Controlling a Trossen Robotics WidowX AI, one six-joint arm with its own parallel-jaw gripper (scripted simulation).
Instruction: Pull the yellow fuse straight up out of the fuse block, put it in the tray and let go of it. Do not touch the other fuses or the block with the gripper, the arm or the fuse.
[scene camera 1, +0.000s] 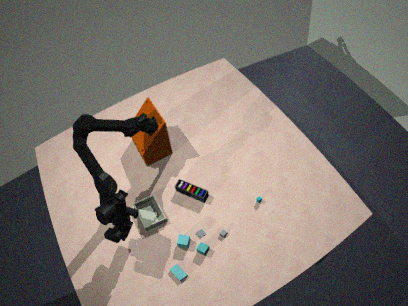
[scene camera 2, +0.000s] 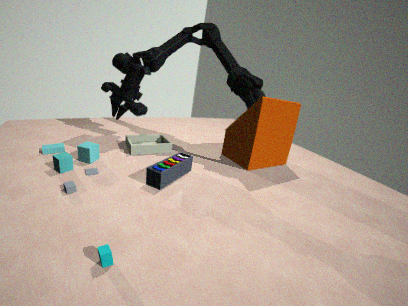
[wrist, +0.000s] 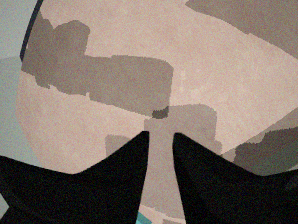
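Gripper (scene camera 2: 115, 118), visible also at (wrist: 160, 138). Grey tray at (scene camera 2: 152, 143) and (scene camera 1: 151, 214).
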